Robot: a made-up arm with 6 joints. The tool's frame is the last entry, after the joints.
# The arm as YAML. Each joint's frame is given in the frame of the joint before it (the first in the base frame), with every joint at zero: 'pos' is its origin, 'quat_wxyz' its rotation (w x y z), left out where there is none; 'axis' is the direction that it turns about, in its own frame. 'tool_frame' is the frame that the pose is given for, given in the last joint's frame.
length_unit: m
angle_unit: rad
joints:
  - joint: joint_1
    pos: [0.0, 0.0, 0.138]
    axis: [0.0, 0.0, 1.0]
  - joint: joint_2
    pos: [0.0, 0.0, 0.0]
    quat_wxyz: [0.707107, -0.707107, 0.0, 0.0]
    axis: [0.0, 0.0, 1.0]
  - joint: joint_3
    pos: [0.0, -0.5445, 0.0]
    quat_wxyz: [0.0, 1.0, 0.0, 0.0]
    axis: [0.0, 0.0, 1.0]
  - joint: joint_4
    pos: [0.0, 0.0, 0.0]
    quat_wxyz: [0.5, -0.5, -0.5, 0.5]
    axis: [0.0, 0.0, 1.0]
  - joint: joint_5
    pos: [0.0, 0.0, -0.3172]
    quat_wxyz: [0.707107, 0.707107, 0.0, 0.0]
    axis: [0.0, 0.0, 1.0]
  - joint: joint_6
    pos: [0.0, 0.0, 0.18]
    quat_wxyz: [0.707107, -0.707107, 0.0, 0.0]
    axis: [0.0, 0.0, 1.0]
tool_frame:
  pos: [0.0, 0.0, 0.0]
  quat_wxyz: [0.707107, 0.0, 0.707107, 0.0]
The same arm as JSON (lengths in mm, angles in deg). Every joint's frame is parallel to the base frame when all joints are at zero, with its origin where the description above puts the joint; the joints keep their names.
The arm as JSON. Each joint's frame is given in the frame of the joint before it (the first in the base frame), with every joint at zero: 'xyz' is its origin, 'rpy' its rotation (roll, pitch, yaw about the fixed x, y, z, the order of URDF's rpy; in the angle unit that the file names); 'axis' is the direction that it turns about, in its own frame. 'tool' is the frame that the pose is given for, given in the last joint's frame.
{
  "units": {
    "length": "mm",
    "angle": "deg"
  },
  "joints": [
    {
      "name": "joint_1",
      "type": "revolute",
      "origin": {
        "xyz": [
          0.0,
          0.0,
          138.0
        ],
        "rpy": [
          0.0,
          0.0,
          0.0
        ]
      },
      "axis": [
        0.0,
        0.0,
        1.0
      ]
    },
    {
      "name": "joint_2",
      "type": "revolute",
      "origin": {
        "xyz": [
          0.0,
          0.0,
          0.0
        ],
        "rpy": [
          0.0,
          0.0,
          0.0
        ]
      },
      "axis": [
        0.0,
        1.0,
        0.0
      ]
    },
    {
      "name": "joint_3",
      "type": "revolute",
      "origin": {
        "xyz": [
          0.0,
          0.0,
          544.5
        ],
        "rpy": [
          0.0,
          0.0,
          0.0
        ]
      },
      "axis": [
        0.0,
        -1.0,
        0.0
      ]
    },
    {
      "name": "joint_4",
      "type": "revolute",
      "origin": {
        "xyz": [
          0.0,
          0.0,
          0.0
        ],
        "rpy": [
          0.0,
          0.0,
          0.0
        ]
      },
      "axis": [
        -1.0,
        0.0,
        0.0
      ]
    },
    {
      "name": "joint_5",
      "type": "revolute",
      "origin": {
        "xyz": [
          317.2,
          0.0,
          0.0
        ],
        "rpy": [
          0.0,
          0.0,
          0.0
        ]
      },
      "axis": [
        0.0,
        -1.0,
        0.0
      ]
    },
    {
      "name": "joint_6",
      "type": "revolute",
      "origin": {
        "xyz": [
          0.0,
          -180.0,
          0.0
        ],
        "rpy": [
          0.0,
          0.0,
          0.0
        ]
      },
      "axis": [
        -1.0,
        0.0,
        0.0
      ]
    }
  ],
  "tool": {
    "origin": {
      "xyz": [
        0.0,
        0.0,
        0.0
      ],
      "rpy": [
        0.0,
        0.0,
        0.0
      ]
    }
  }
}

